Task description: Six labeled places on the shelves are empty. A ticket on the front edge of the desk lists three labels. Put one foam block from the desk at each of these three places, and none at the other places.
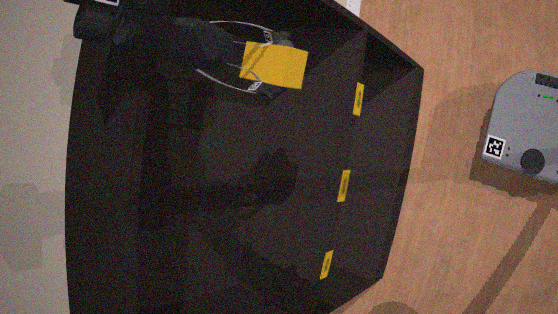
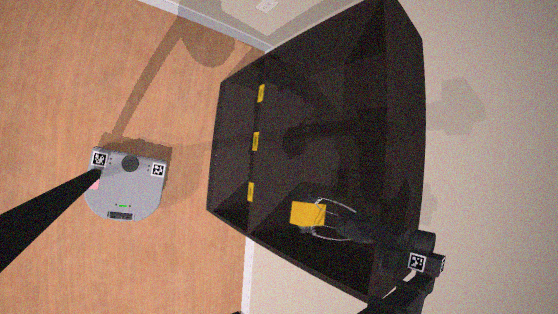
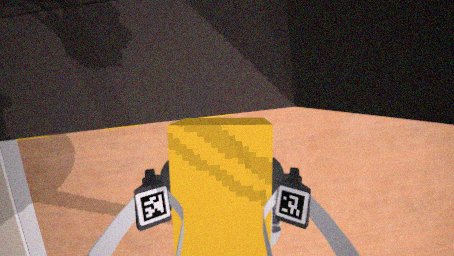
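Where they show: robot's base at its link origin: (image 1: 531,160) (image 2: 129,162).
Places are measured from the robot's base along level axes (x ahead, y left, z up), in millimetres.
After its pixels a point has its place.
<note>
A yellow foam block (image 1: 280,66) @(x -20, y -395, z 868 mm) (image 2: 303,214) @(x -21, y -386, z 868 mm) (image 3: 220,190) is held between the fingertips of my gripper (image 1: 261,65) (image 2: 316,218) (image 3: 223,174) @(x -23, y -429, z 819 mm), which is shut on it. The black shelf unit (image 1: 403,165) @(x 152, y -441, z 73 mm) (image 2: 422,140) @(x 242, y -670, z 1060 mm) shows around and below the gripper, and the block is inside its outline near one side wall. Three yellow labels (image 1: 358,99) @(x -10, y -451, z 503 mm) (image 1: 343,186) @(x 196, y -432, z 503 mm) (image 1: 326,264) @(x 399, y -412, z 503 mm) (image 2: 261,93) @(x 399, y -412, z 506 mm) (image 2: 255,141) @(x 195, y -432, z 501 mm) (image 2: 250,192) @(x -14, y -451, z 502 mm) sit along a shelf edge; their text is too small to read. The block appears nearest the label at that side wall. The desk and ticket do not show.
My grey robot base (image 1: 520,115) @(x -115, y -73, z 160 mm) (image 2: 125,192) @(x -128, y -2, z 159 mm) stands on the wooden floor (image 1: 450,240) @(x 354, y -195, z 0 mm) (image 2: 60,90) @(x 270, y 392, z 0 mm) (image 3: 350,165) in front of the shelves. A pale wall (image 1: 30,125) @(x 165, y -753, z 1135 mm) (image 2: 480,200) @(x 83, y -761, z 1224 mm) is behind them. A white baseboard (image 2: 247,280) @(x -681, y -824, z 61 mm) (image 3: 22,200) runs along the floor's edge.
</note>
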